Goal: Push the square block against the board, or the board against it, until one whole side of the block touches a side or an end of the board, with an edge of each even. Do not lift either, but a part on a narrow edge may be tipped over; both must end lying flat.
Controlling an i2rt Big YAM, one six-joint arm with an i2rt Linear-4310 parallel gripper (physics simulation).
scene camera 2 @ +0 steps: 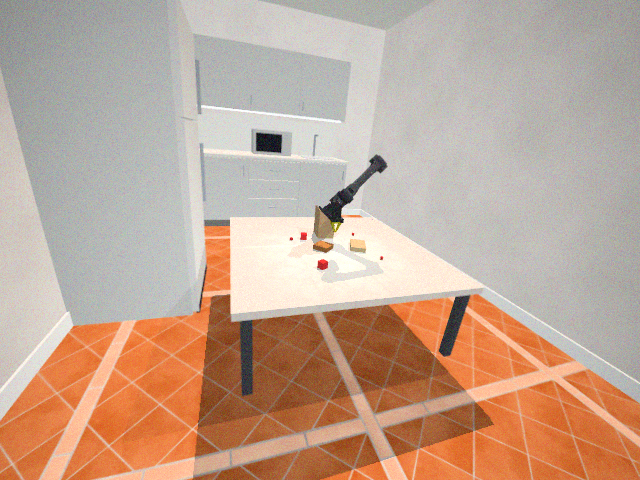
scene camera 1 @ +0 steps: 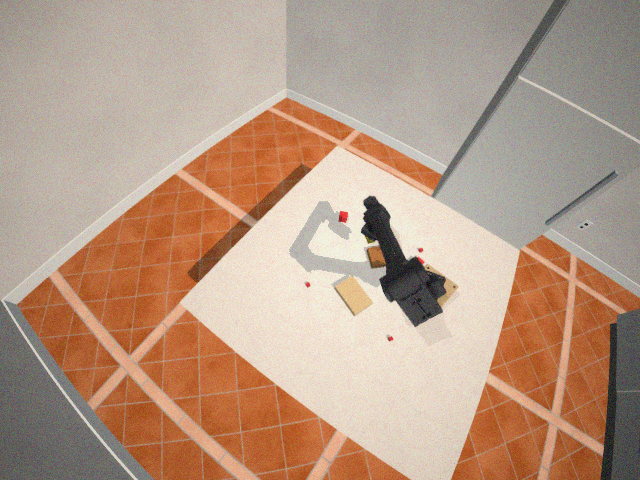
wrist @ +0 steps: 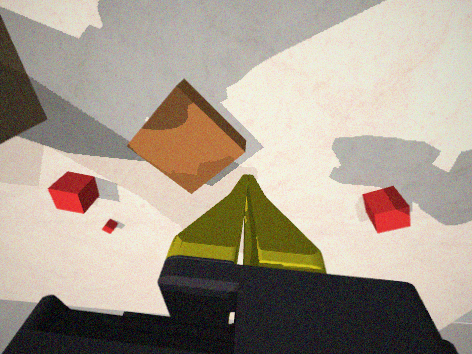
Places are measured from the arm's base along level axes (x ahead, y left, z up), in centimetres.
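Pixels of known places: gripper, fingertip midpoint: (scene camera 2: 335,232) (scene camera 1: 368,242) (wrist: 247,182); arm's base at its link origin: (scene camera 2: 324,214).
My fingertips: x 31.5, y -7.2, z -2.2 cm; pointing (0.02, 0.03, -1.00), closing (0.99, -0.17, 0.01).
Observation:
Ahead of a thing's pixels: the offset from my fingertips to its top centre.
The square block {dx -7.8, dy -3.2, dz -10.7 cm} (scene camera 1: 375,256) (scene camera 2: 323,246) (wrist: 188,142), brown-orange, lies flat. The arm covers its right part in the first scene view; in the wrist view one corner points towards the fingertips. The board {dx -4.5, dy +20.9, dz -10.7 cm} (scene camera 1: 352,295) (scene camera 2: 357,245), pale tan and rectangular, lies flat, apart from the block with table between them. It does not show in the wrist view. My gripper (scene camera 1: 369,239) (scene camera 2: 336,227) (wrist: 247,182) has yellow fingers, shut with nothing between them. It hangs above the table near the block, on the side away from the board in the first scene view, not visibly touching it.
One red cube {dx +17.6, dy -15.1, dz -9.7 cm} (scene camera 1: 343,217) (scene camera 2: 322,264) (wrist: 386,210) stands near the block. Another red cube {dx -26.7, dy -9.7, dz -9.7 cm} (scene camera 1: 420,260) (scene camera 2: 303,236) (wrist: 74,192) is partly hidden by the arm in the first scene view. Small red cubes {dx +15.6, dy +26.2, dz -12.1 cm} (scene camera 1: 307,284) {dx -27.2, dy +30.5, dz -12.1 cm} (scene camera 1: 390,338) {dx -26.3, dy -18.8, dz -12.1 cm} (scene camera 1: 420,250) are scattered around. An upright tan panel (scene camera 1: 448,290) (scene camera 2: 323,224) stands at the arm's base.

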